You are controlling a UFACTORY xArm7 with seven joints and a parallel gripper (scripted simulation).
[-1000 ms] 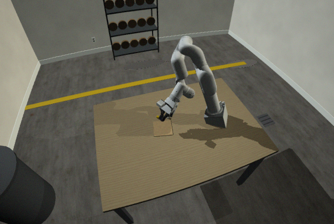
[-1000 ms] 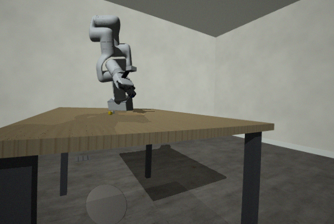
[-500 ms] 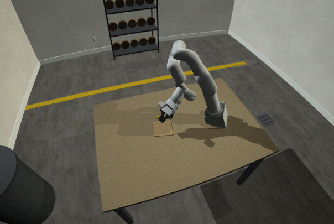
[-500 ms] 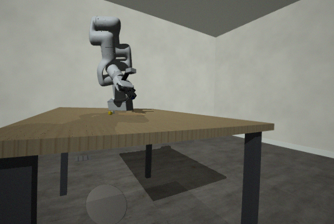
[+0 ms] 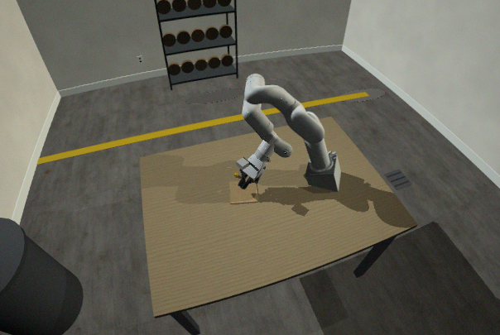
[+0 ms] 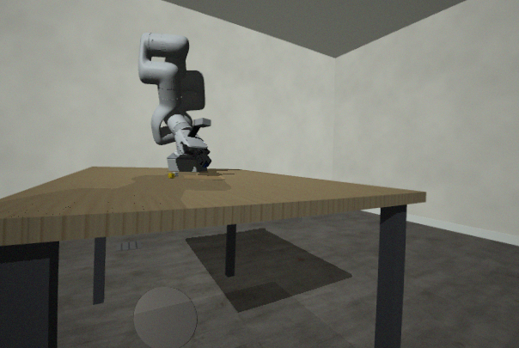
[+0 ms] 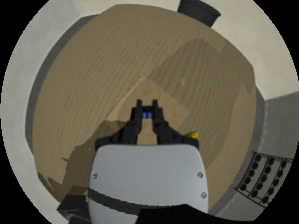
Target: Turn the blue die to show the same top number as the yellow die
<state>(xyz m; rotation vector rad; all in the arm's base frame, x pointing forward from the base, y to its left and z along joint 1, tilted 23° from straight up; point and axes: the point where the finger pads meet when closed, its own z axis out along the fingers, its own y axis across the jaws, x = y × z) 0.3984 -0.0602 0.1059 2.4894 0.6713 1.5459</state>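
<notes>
My gripper is now 60 mm above the tan mat. Round my hand: yellow die (10 mm behind, 110 mm to the right, 60 mm below); then white die (80 mm behind, 80 mm to the right, 60 mm below); then blue die (10 mm ahead, 10 mm below).
</notes>
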